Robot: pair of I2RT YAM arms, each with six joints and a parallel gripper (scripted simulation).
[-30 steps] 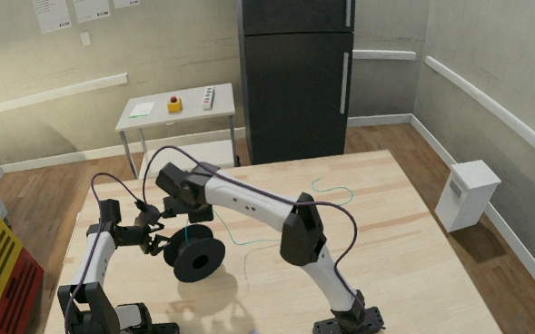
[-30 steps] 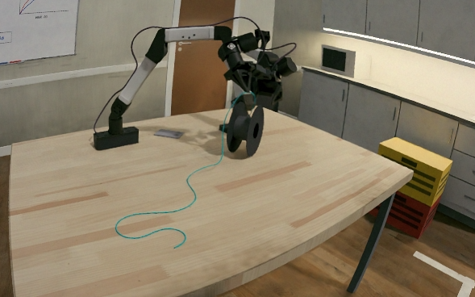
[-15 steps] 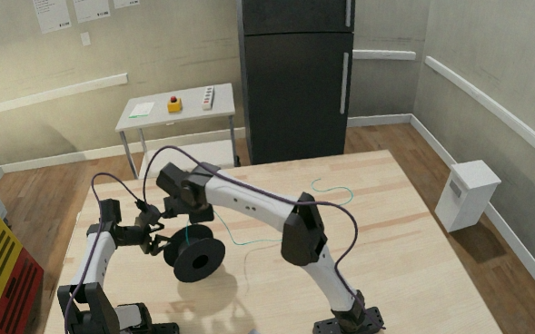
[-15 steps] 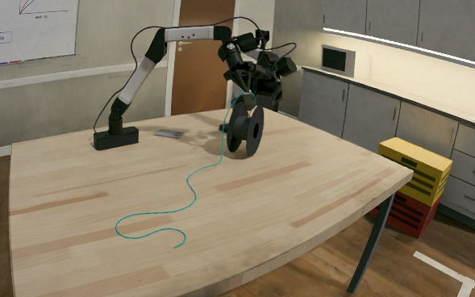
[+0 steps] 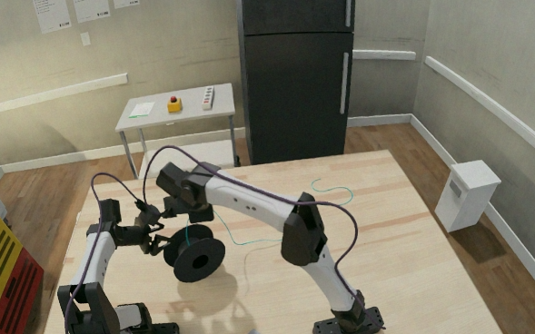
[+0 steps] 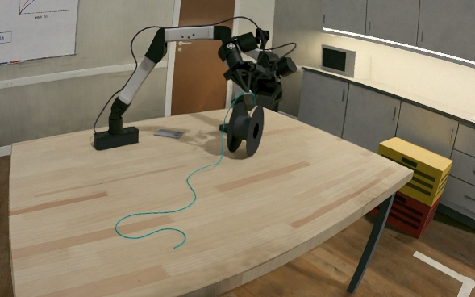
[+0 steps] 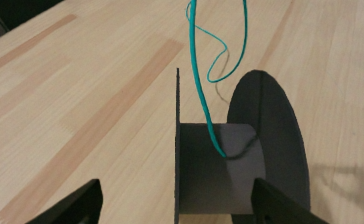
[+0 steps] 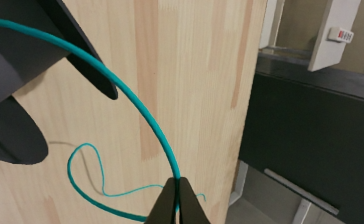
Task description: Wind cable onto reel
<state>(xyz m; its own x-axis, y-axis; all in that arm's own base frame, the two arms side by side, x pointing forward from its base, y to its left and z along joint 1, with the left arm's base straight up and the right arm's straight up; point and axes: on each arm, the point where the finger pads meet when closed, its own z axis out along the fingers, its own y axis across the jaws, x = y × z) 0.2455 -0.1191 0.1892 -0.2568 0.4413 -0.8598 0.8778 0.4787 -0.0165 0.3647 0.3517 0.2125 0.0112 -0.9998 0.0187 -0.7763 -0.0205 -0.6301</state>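
My left hand is 60 mm to the left of the black reel and 100 mm above it. From my left hand the other things lie so: flat grey plate: 290 mm behind, 250 mm to the right, 200 mm below.
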